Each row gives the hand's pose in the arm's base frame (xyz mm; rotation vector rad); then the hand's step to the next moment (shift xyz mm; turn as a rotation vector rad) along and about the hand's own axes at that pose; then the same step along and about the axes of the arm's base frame.
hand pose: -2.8 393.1 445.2 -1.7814 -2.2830 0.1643
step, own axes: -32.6 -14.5 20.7 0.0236 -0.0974 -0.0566
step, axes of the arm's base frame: -11.5 -33.9 -20.5 -0.0823 -0.0049 0.0803
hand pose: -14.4 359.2 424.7 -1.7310 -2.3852 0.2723
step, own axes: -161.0 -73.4 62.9 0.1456 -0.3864 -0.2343
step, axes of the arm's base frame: -34.2 -178.2 -48.5 -0.3401 0.0305 0.3299
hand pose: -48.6 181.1 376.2 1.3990 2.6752 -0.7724
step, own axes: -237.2 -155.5 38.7 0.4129 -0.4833 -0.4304
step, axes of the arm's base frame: 12.9 -271.9 88.4 -0.5355 0.2745 0.4766
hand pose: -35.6 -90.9 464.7 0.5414 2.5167 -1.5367
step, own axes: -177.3 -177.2 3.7 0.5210 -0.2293 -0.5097
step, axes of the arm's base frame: 97.3 -116.8 199.3 -0.5351 0.4739 0.2699
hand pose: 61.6 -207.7 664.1 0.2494 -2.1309 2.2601
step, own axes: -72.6 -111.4 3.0 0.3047 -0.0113 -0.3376
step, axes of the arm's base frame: 86.2 10.8 100.7 -0.3326 0.3085 0.0342
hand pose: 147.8 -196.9 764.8 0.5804 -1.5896 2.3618
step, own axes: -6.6 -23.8 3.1 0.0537 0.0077 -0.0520
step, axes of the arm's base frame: 16.1 6.4 17.8 -0.0611 0.0437 0.0005
